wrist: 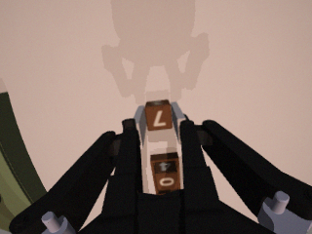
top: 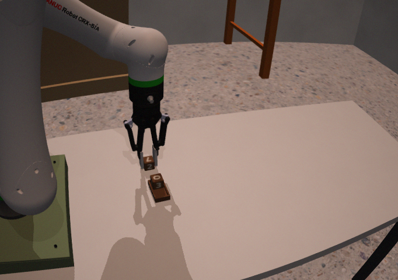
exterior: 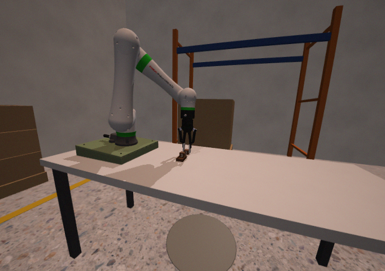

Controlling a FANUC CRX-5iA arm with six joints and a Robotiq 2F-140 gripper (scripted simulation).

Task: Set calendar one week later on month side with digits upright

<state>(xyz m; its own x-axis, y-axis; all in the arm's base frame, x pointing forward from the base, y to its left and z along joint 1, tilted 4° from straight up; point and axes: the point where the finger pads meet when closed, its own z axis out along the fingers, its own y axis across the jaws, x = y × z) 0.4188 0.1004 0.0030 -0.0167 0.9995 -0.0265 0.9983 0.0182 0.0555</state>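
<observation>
My hand is 110 mm to the left of the brown tray and 30 mm above it.
</observation>
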